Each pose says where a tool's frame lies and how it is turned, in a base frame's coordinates. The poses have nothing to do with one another.
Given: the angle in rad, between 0 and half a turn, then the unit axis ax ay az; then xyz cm.
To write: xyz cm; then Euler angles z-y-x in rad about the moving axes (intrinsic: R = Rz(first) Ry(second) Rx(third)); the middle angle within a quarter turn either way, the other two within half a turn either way. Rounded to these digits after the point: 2 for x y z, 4 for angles.
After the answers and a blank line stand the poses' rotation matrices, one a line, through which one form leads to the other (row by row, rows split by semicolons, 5 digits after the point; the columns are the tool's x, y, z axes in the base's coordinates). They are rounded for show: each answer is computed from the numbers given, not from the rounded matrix.
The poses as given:
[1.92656 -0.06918 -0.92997 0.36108 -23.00 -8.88 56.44]
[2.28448 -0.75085 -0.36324 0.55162 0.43 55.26 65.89]
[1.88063 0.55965 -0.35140 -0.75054 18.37 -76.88 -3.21]
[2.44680 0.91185 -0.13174 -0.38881 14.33 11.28 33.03]
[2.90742 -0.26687 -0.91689 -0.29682 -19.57 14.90 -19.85]
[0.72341 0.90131 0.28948 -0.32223 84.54 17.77 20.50]
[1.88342 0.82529 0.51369 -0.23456 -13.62 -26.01 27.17]
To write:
[-23.00 -8.88 56.44 2.2479 -0.9937 -1.8925]
[0.43 55.26 65.89 1.2607 0.4232 -1.7373]
[18.37 -76.88 -3.21 -1.4643 0.2151 1.1149]
[14.33 11.28 33.03 -0.5814 0.5735 2.2096]
[-19.57 14.90 -19.85 2.6801 -0.3779 2.6052]
[84.54 17.77 20.50 -0.1540 0.2675 0.6365]
[-13.62 -26.01 27.17 0.5165 0.8359 1.9299]

-0.34185 -0.25172 -0.90541; 0.42521 0.81776 -0.38790; 0.83805 -0.51760 -0.17252
0.27821 0.03428 -0.95991; 0.86828 -0.43631 0.23607; -0.41072 -0.89914 -0.15115
0.10380 0.45818 -0.88278; -0.97143 -0.14377 -0.18885; -0.21344 0.87716 0.43016
0.70201 0.03652 -0.71123; -0.46133 -0.73750 -0.49322; -0.54254 0.67436 -0.50088
-0.83221 0.55157 -0.05649; 0.41382 0.68571 0.59879; 0.36901 0.47495 -0.79891
0.95301 0.27864 0.11888; -0.14795 0.77054 -0.61998; -0.26436 0.57326 0.77556
0.58303 0.77752 0.23567; 0.33114 0.03748 -0.94284; -0.74191 0.62774 -0.23562

